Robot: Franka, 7 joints.
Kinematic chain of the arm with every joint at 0, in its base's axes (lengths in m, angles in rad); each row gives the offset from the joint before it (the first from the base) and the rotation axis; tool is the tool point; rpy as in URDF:
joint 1: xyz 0 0 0.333 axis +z
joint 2: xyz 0 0 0 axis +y
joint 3: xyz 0 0 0.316 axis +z
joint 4: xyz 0.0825 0 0 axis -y
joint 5: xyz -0.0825 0 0.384 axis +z
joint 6: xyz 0 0 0 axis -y
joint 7: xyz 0.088 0 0 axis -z
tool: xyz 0 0 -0.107 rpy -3.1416 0 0
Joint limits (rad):
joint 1: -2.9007..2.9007
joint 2: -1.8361..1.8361
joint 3: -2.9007..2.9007
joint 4: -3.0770..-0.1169
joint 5: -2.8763..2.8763
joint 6: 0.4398..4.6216
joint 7: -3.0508..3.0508
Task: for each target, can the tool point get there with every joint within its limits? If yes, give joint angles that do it. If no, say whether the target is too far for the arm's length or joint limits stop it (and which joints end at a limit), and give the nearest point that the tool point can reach.
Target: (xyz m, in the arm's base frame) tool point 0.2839 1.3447 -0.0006
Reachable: no: too far | nearest point 0.1722 0.8157 0.1306 | short by 0.556 m
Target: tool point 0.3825 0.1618 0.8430
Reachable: yes | joints 0.3522 -0.2010 -0.1644 -1.3342 -2.2426 3.7027 1.8464
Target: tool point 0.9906 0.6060 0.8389
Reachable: no: too far | nearest point 0.6709 0.4104 0.6756 | short by 0.409 m
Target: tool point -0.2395 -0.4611 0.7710
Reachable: yes | joints -0.7601 0.5180 -1.9467 -1.2552 -2.2694 3.6301 -2.3484
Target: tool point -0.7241 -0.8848 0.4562
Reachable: no: too far | nearest point -0.5402 -0.6601 0.4249 | short by 0.292 m
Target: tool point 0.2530 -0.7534 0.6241
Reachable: yes | joints -0.8898 0.8850 -0.8026 -0.7640 -2.3869 2.2852 -1.4602
